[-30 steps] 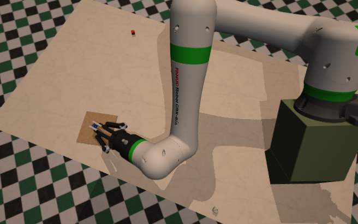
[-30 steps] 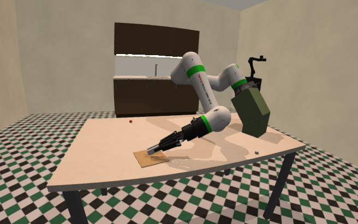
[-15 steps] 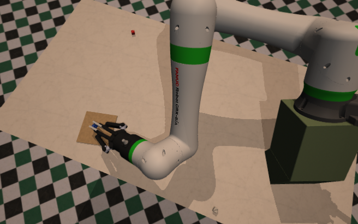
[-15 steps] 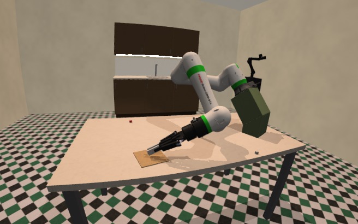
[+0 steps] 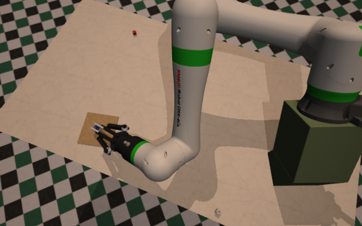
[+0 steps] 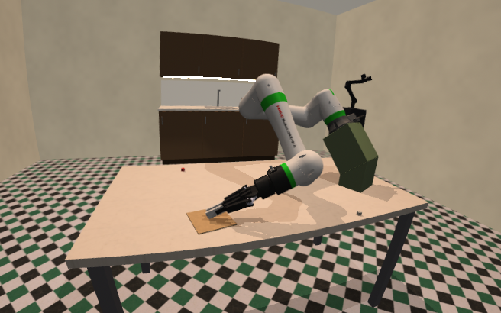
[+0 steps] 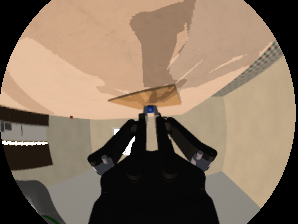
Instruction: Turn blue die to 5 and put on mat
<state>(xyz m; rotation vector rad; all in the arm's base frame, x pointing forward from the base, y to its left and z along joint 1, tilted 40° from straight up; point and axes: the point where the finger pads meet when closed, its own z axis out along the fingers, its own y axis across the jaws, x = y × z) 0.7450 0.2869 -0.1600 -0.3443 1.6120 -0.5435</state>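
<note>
The blue die lies 20 mm ahead of my hand and 20 mm below it. From my hand the other things lie so: red die: 140 mm ahead, 510 mm to the right, 30 mm below; brown mat: 20 mm ahead, 40 mm below; white die: 560 mm behind, 70 mm to the left, 30 mm below.
</note>
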